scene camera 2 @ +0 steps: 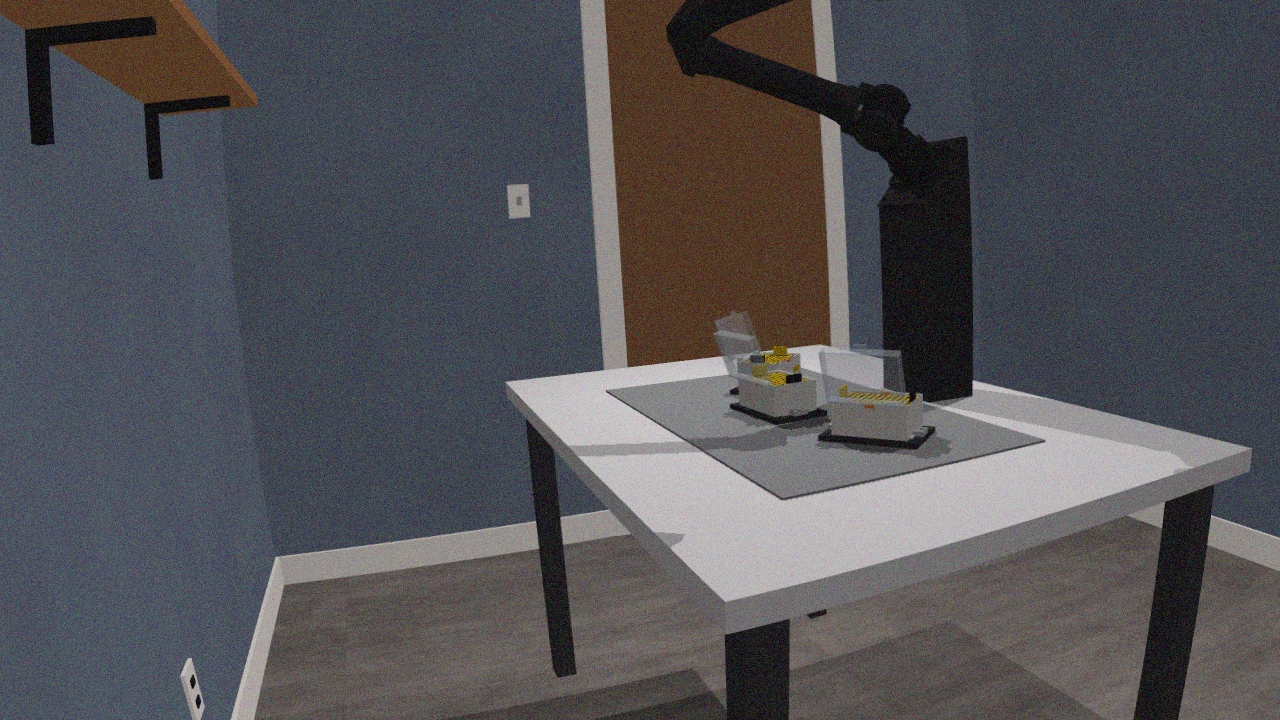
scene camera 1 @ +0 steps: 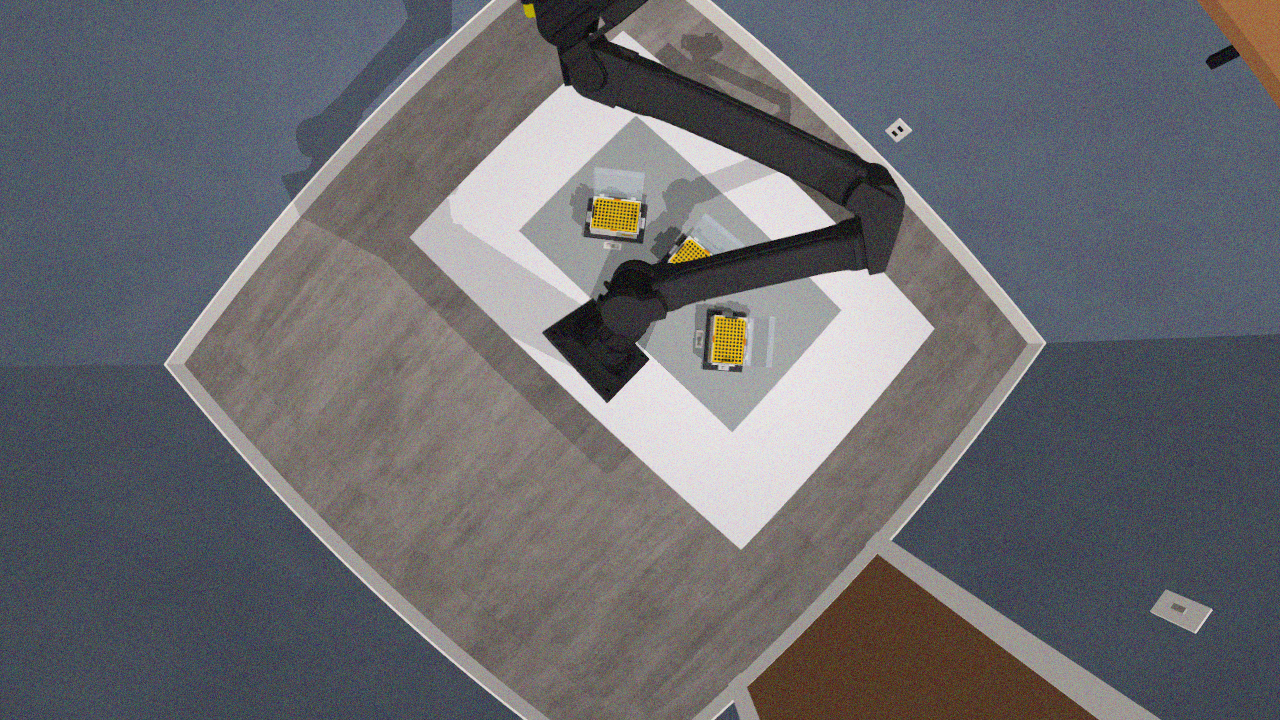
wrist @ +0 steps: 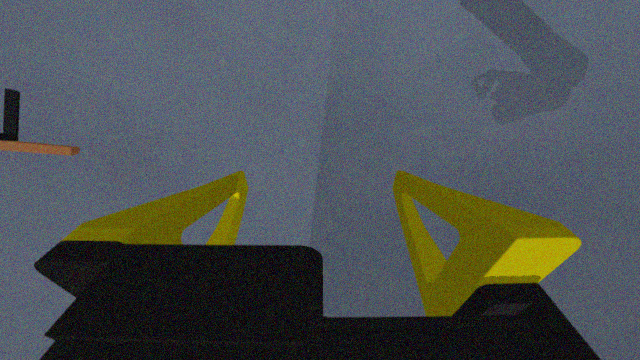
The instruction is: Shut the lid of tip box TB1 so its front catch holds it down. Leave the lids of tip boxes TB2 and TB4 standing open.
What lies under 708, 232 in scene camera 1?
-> A clear lid.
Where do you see a clear lid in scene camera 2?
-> At 859, 376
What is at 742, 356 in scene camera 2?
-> A clear lid.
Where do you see a clear lid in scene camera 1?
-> At 760, 330
